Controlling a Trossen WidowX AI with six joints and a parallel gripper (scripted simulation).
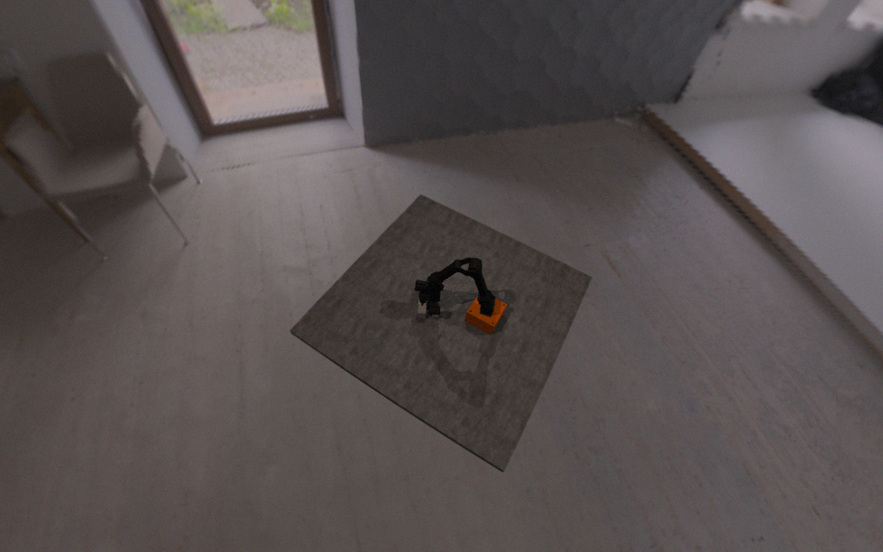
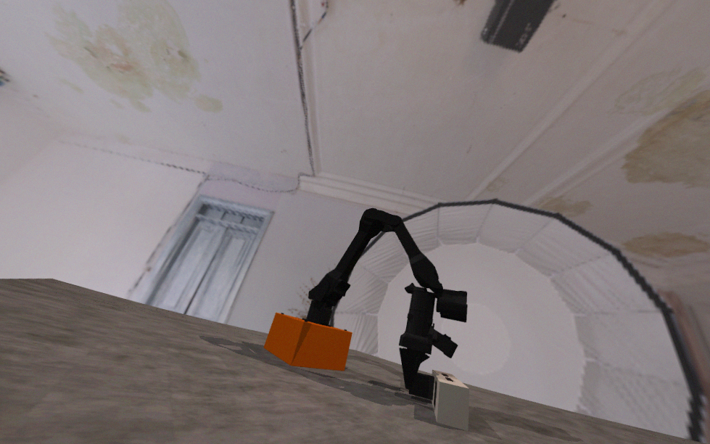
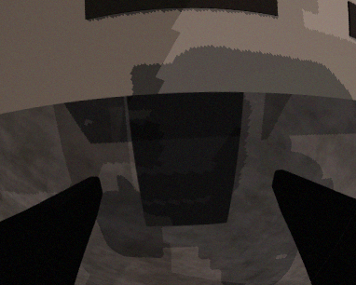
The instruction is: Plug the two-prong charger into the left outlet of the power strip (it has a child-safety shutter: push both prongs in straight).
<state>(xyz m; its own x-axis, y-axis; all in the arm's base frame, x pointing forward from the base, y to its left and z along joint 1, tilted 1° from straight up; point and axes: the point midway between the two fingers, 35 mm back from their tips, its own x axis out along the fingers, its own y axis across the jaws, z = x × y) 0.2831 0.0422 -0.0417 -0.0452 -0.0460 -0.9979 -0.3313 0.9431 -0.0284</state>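
Right now my gripper tip is 40 mm short of the black two-prong charger, 20 mm to the right of it and 10 mm below it.
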